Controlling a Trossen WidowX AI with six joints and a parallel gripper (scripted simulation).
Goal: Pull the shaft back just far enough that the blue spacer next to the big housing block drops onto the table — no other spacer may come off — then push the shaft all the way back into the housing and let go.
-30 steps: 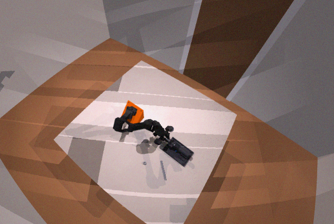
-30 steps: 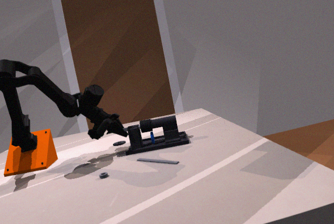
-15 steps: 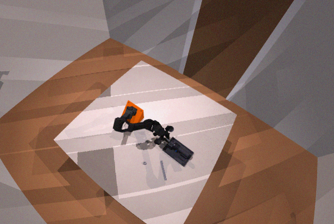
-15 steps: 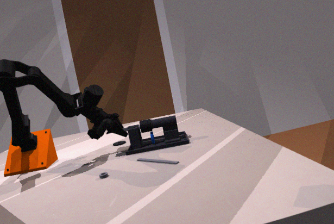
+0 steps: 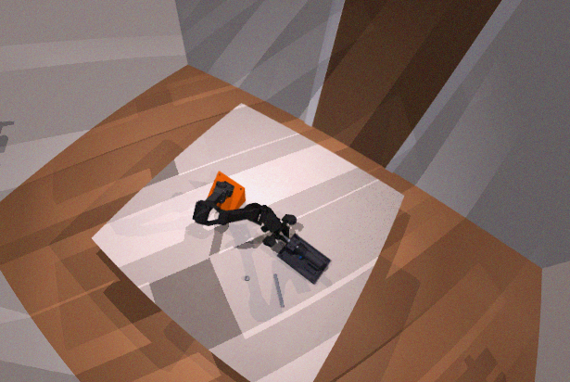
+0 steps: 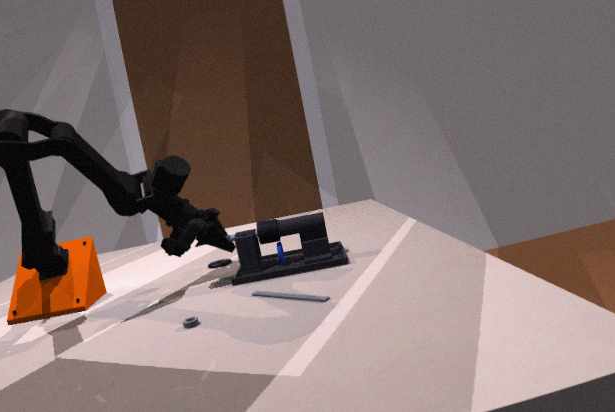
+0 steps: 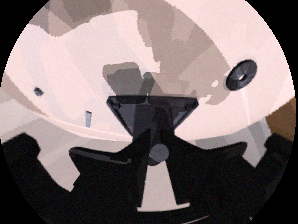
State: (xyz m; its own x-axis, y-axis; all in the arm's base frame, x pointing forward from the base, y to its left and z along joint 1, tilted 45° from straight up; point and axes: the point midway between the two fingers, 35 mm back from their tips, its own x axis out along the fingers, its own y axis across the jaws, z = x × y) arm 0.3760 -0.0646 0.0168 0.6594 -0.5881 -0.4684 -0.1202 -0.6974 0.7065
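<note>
My gripper tip is now 50 mm short of the grey shaft, 10 mm to the left of it and 30 mm below it. The rest, counted from my gripper tip: flat bar (90 mm ahead, 210 mm to the right, 50 mm below); then blue spacer (90 mm ahead, 10 mm to the right, 30 mm below).
</note>
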